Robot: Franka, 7 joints.
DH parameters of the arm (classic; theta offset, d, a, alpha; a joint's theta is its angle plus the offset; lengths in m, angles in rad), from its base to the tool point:
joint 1: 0 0.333 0 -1.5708
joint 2: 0 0 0 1.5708
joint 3: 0 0.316 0.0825 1.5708
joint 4: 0 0 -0.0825 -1.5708
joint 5: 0 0.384 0 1.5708
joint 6: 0 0 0.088 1.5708
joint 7: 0 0.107 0 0
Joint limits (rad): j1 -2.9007..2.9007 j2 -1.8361..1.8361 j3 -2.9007..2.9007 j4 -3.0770..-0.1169 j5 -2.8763..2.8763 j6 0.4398..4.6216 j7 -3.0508..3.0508
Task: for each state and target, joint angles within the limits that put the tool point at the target. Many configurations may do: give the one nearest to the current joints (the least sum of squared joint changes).
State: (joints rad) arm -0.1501 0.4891 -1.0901 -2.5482 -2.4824 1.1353 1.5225
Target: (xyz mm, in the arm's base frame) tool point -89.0 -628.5 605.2
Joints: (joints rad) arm -0.6373 0.5318 -1.2478 -1.8097 -2.6055 1.4191 1.5225
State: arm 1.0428 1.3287 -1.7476 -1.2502 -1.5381 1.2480 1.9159
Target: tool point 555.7 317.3 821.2
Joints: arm 1.0639 1.1279 -1.8656 -0.8498 -1.7070 1.6230 1.9159
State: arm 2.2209 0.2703 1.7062 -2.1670 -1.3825 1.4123 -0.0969
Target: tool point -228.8 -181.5 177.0
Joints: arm 2.4199 0.5163 1.5017 -2.7912 -1.2934 1.5818 -0.0969
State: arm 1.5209 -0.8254 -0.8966 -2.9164 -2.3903 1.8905 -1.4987
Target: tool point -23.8 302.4 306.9
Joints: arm 2.1345 -0.6772 -0.5048 -3.0731 -2.4538 2.0980 -1.4987
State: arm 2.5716 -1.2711 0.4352 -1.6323 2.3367 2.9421 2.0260
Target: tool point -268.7 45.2 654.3
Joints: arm 2.5079 -1.0360 0.4323 -2.4285 2.4462 3.1417 2.0260
